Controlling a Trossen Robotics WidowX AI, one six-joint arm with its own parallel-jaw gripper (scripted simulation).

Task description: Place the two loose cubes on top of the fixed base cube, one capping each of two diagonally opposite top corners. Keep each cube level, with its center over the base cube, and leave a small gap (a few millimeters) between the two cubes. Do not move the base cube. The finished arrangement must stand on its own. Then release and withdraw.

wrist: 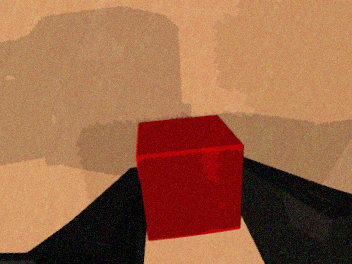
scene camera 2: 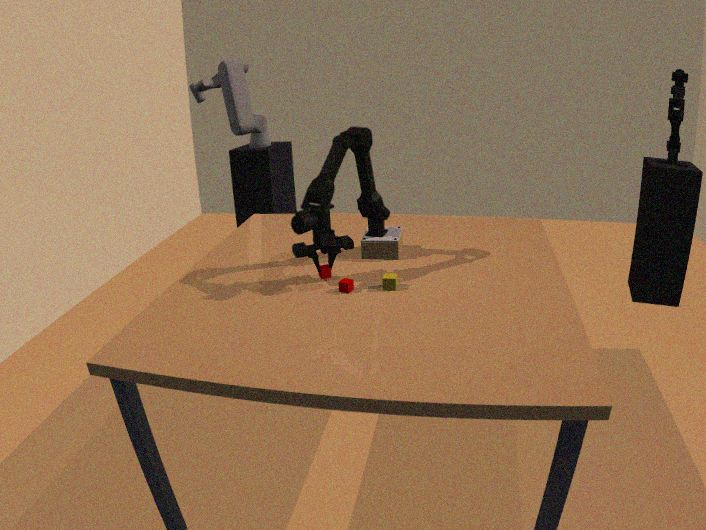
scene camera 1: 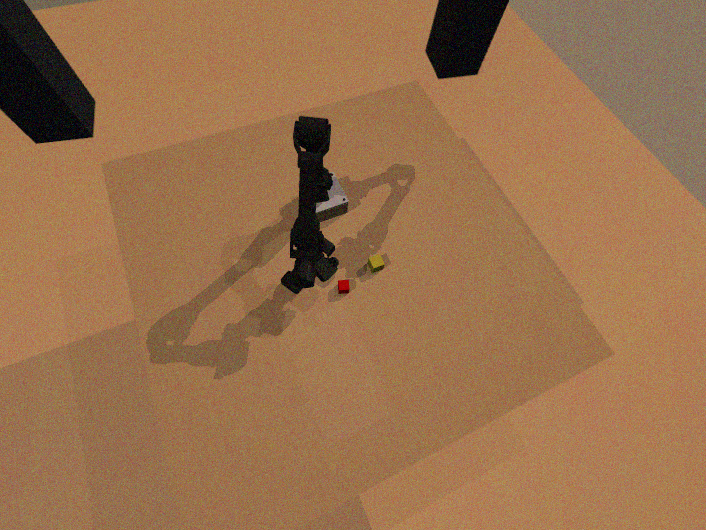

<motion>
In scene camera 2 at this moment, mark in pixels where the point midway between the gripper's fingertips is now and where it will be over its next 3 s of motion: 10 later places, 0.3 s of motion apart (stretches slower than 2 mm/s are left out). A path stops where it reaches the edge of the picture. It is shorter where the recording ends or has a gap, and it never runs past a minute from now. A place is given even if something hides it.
My gripper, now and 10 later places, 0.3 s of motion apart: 324,271; 323,263; 322,255; 321,246; 323,243; 329,246; 337,248; 344,250; 351,252; 358,254; 366,255
</motion>
